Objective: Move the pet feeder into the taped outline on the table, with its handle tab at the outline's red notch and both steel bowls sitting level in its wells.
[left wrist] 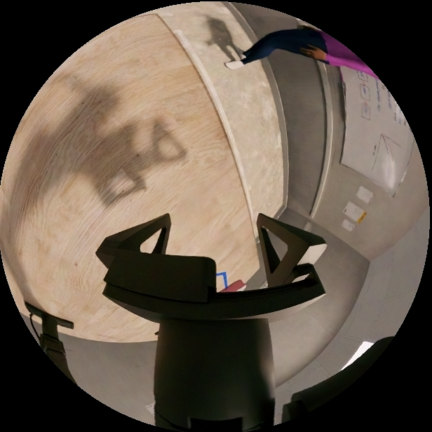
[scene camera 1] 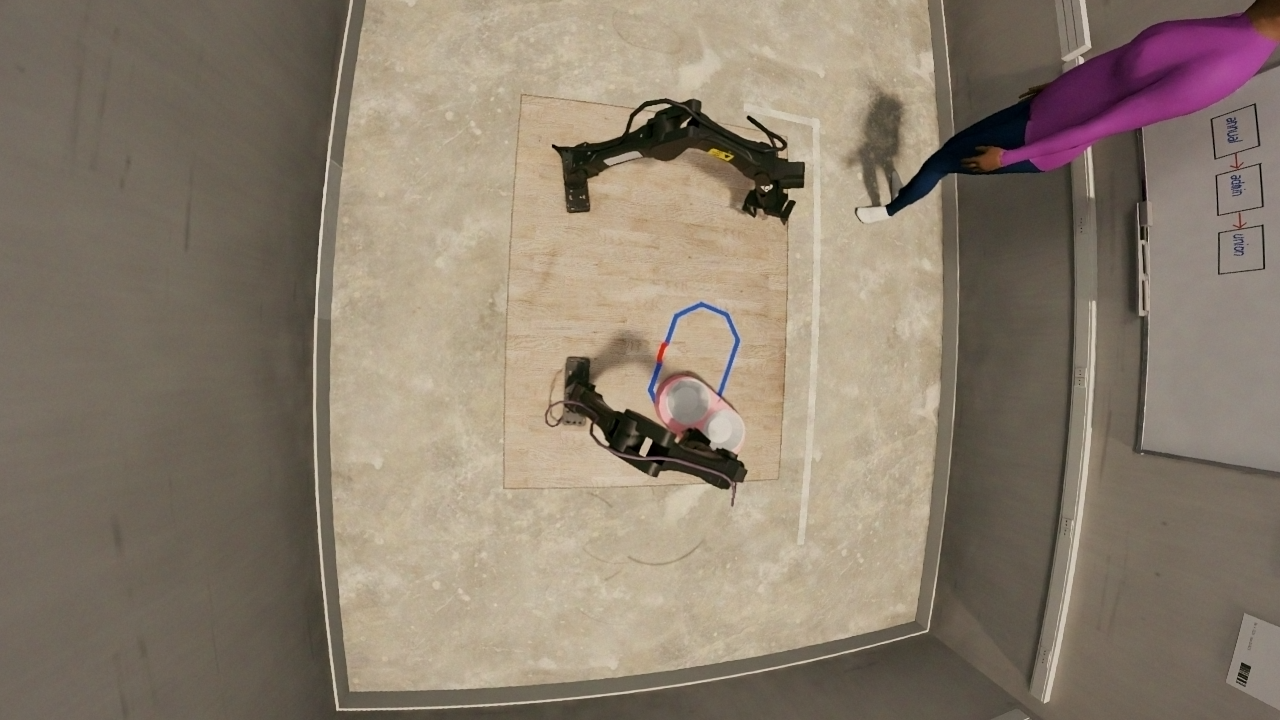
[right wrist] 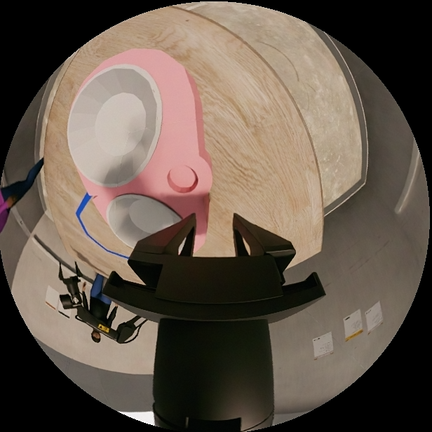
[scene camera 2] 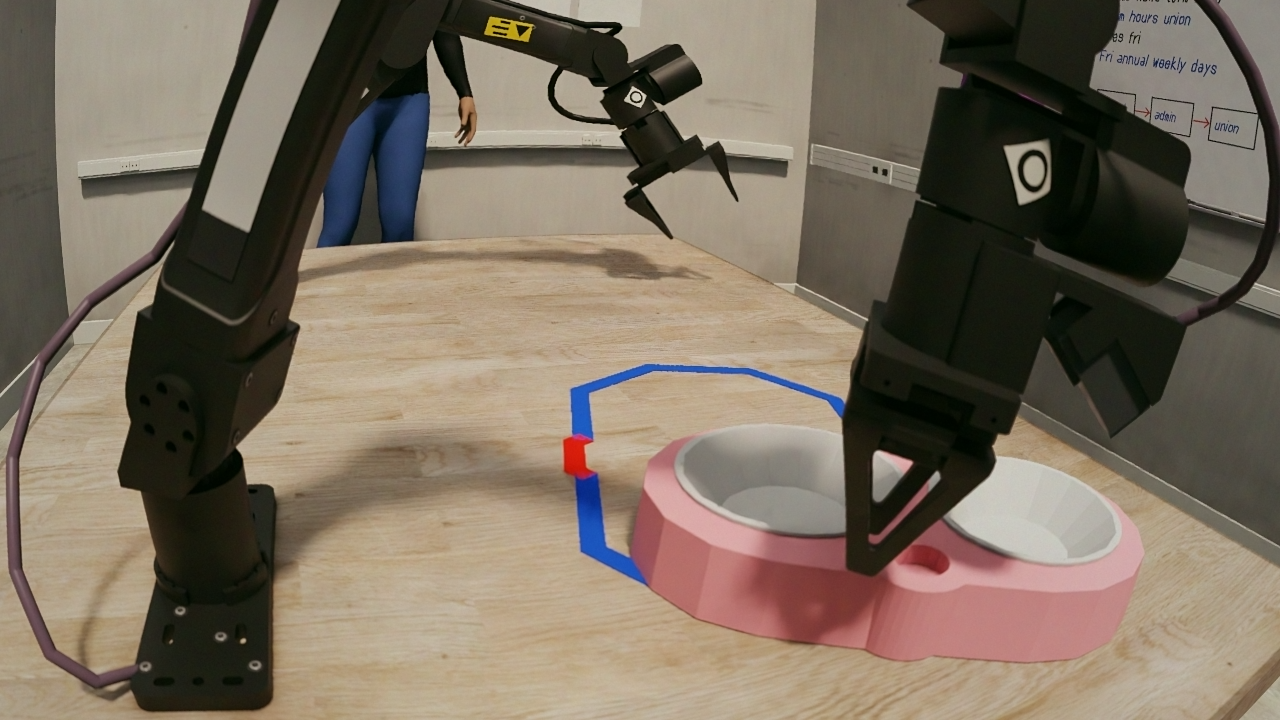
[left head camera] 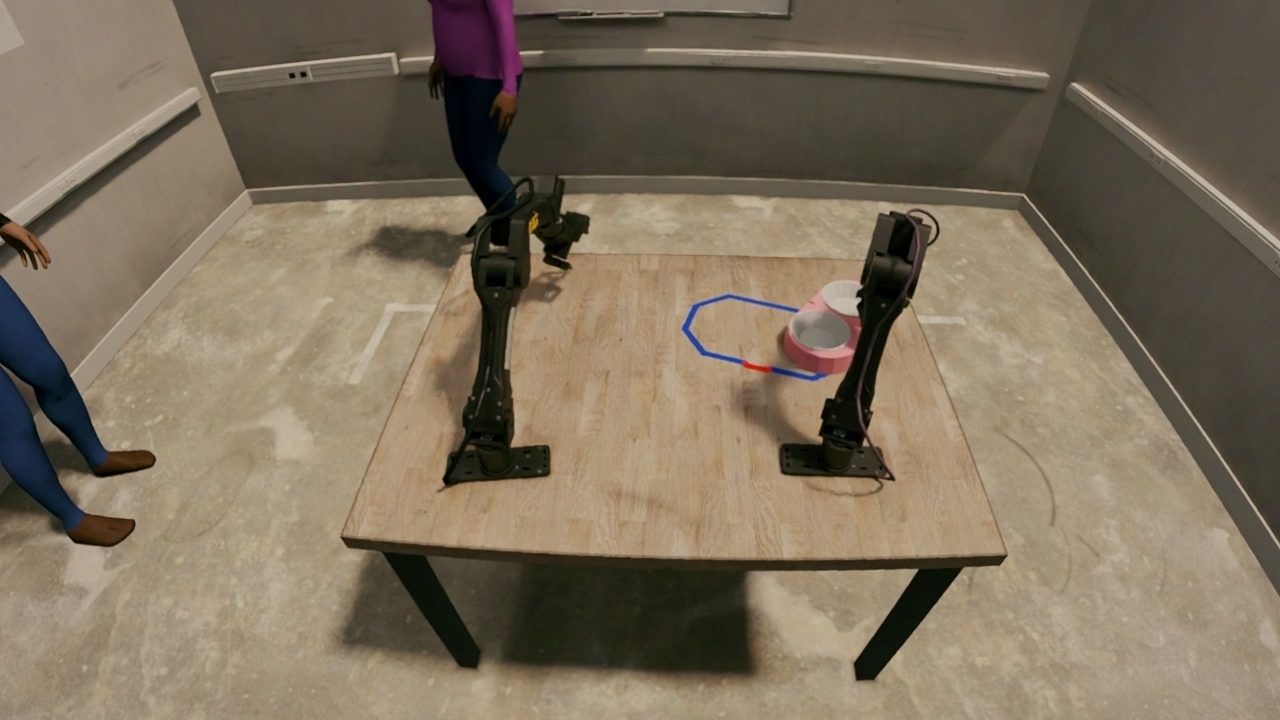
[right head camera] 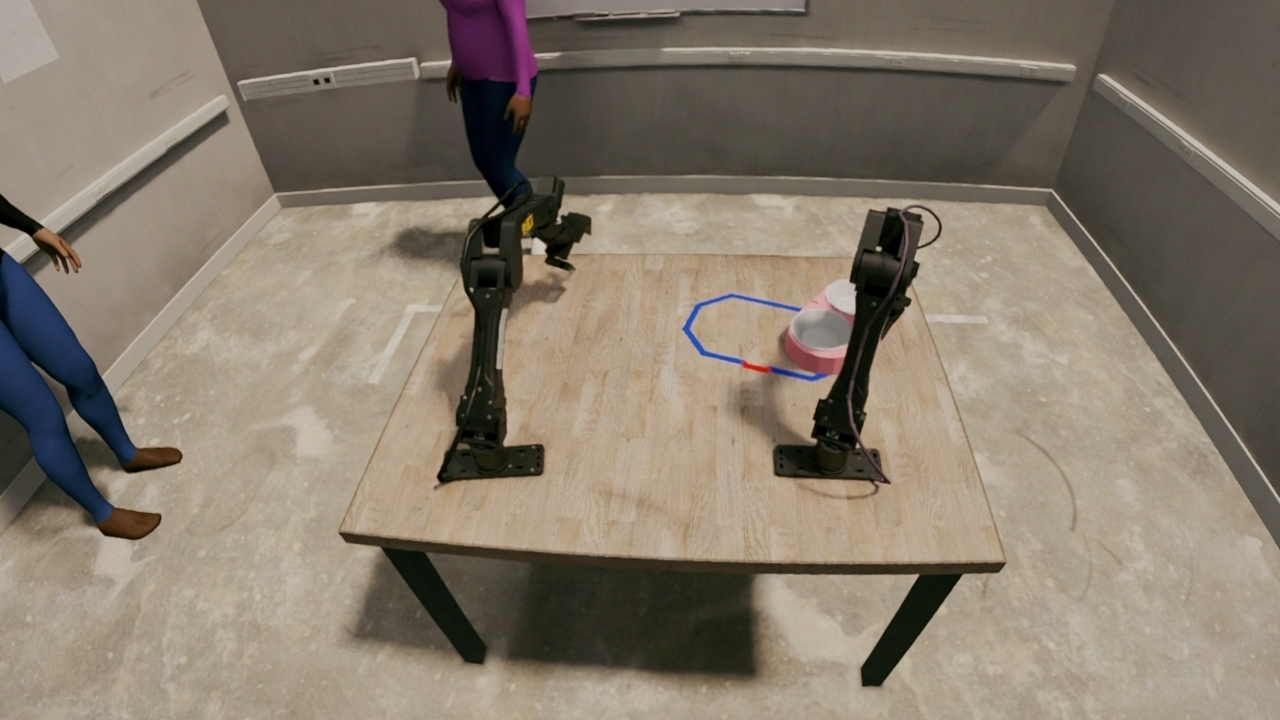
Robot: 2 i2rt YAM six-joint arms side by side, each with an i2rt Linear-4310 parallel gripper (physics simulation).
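Frame: origin at the left arm's base, x left, y back, z up, level; centimetres.
Seen in the pictures: left gripper, fingertip midpoint: (scene camera 1: pixel 769 220) (scene camera 2: pixel 705 219) (left head camera: pixel 578 251) (right head camera: pixel 581 251); right gripper, fingertip midpoint: (scene camera 1: pixel 677 438) (scene camera 2: pixel 862 551); left arm's base, link origin: (scene camera 1: pixel 575 180) (left head camera: pixel 498 465) (right head camera: pixel 493 464); right arm's base, link origin: (scene camera 1: pixel 576 391) (scene camera 2: pixel 216 585) (left head camera: pixel 832 462) (right head camera: pixel 828 464).
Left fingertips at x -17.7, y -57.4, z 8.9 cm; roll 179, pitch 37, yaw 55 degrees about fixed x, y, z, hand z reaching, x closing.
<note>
Offsets run from my left fingertips to a thing's top centre. "*": to the spot under its first point. Level surfaces: height alone.
The pink feeder @(dx -59.2, dy +27.3, dz -4.3 cm) (left head camera: pixel 821 360) (scene camera 2: pixel 760 582) (right wrist: pixel 180 125) stands turned across one end of the blue outline (left head camera: pixel 729 296) (scene camera 1: pixel 735 353) (scene camera 2: pixel 581 411). Its tab @(dx -65.0, dy +33.5, dz -4.4 cm) (scene camera 2: pixel 913 604) (right wrist: pixel 204 170), with a round hole, points away from the red notch @(* dx -36.9, dy +36.9, dz -8.8 cm) (left head camera: pixel 756 367) (scene camera 1: pixel 662 352) (scene camera 2: pixel 577 456). The near-outline bowl @(dx -52.6, dy +31.4, dz -4.1 cm) (left head camera: pixel 819 333) (scene camera 2: pixel 769 492) (right wrist: pixel 142 217) and the other bowl @(dx -63.7, dy +21.0, dz -4.1 cm) (scene camera 2: pixel 1033 519) (right wrist: pixel 117 125) look level in the wells. My right gripper (right wrist: pixel 214 217) is partly open and empty at the feeder's side, beside the tab; contact is unclear. My left gripper (scene camera 2: pixel 702 217) (left wrist: pixel 213 217) is wide open and empty, above the table's far corner.
The wooden table @(dz -9.0 cm) (left head camera: pixel 626 429) (scene camera 1: pixel 572 295) carries both arm bases, the left base (left head camera: pixel 528 461) and the right base (left head camera: pixel 796 459). My right arm partly covers the feeder in the head views. A person in purple (left head camera: pixel 474 53) (scene camera 1: pixel 1154 89) stands behind the table.
</note>
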